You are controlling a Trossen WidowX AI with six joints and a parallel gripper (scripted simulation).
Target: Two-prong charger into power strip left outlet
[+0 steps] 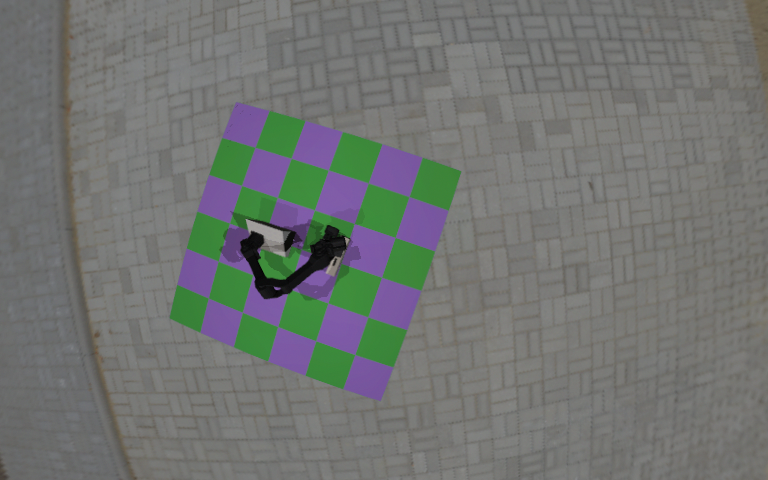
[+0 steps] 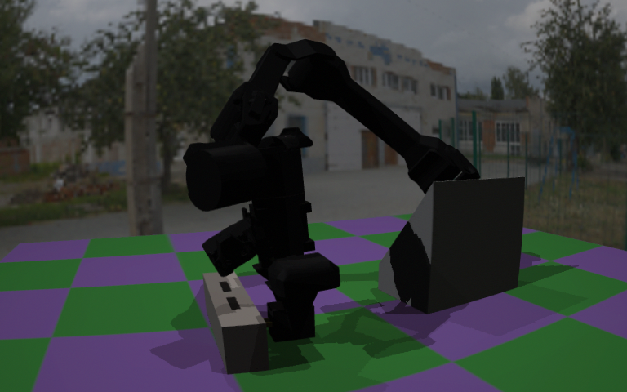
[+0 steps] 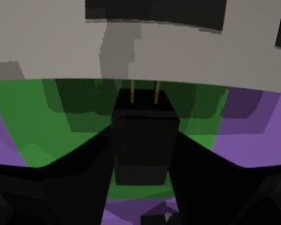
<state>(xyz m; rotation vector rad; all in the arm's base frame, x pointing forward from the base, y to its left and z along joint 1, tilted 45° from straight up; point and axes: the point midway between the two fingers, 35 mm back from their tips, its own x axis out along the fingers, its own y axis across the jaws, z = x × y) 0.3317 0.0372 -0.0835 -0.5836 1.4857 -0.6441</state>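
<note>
Now: the black two-prong charger 20 mm ahead of my gripper tip and 10 mm above it.
</note>
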